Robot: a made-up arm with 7 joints.
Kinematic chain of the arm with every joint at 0, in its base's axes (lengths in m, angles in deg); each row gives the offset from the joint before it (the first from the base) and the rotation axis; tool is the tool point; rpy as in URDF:
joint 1: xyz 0 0 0.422 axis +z
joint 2: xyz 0 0 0 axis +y
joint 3: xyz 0 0 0.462 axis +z
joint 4: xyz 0.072 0 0 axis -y
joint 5: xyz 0.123 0 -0.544 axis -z
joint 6: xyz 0 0 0 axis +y
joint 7: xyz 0.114 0 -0.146 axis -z
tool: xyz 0 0 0 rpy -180 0 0
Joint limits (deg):
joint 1: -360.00..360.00
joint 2: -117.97..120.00
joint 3: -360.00..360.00
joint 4: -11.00..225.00
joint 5: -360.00..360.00
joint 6: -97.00..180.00
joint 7: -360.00..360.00
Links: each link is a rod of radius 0.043 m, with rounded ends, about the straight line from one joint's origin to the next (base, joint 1, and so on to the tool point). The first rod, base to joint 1, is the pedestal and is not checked.
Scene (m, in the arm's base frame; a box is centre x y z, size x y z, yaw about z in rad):
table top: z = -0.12
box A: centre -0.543 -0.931 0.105 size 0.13 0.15 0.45 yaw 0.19
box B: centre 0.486 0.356 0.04 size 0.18 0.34 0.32 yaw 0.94
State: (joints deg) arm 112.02 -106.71 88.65 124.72 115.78 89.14 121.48
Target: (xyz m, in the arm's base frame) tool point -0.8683 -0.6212 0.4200
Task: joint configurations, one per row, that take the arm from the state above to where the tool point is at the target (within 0.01 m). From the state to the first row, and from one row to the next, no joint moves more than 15 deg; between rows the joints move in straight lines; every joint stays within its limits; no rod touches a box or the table.
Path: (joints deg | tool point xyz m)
1: 108.33 -99.87 77.04 122.63 108.43 91.26 134.47 | -0.2260 -1.0661 0.2400
2: 104.63 -93.03 65.44 120.54 101.08 93.38 147.46 | -0.3134 -1.0396 0.4672
3: 100.94 -86.19 53.83 118.46 93.73 95.49 160.45 | -0.3805 -0.9593 0.6935
4: 92.41 -88.17 61.81 114.38 100.59 90.95 147.46 | -0.5669 -0.8885 0.6084
5: 83.87 -90.14 69.79 110.31 107.44 86.41 134.47 | -0.7335 -0.7741 0.5171
6: 75.34 -92.11 77.77 106.23 114.29 81.87 121.48 | -0.8683 -0.6211 0.4200

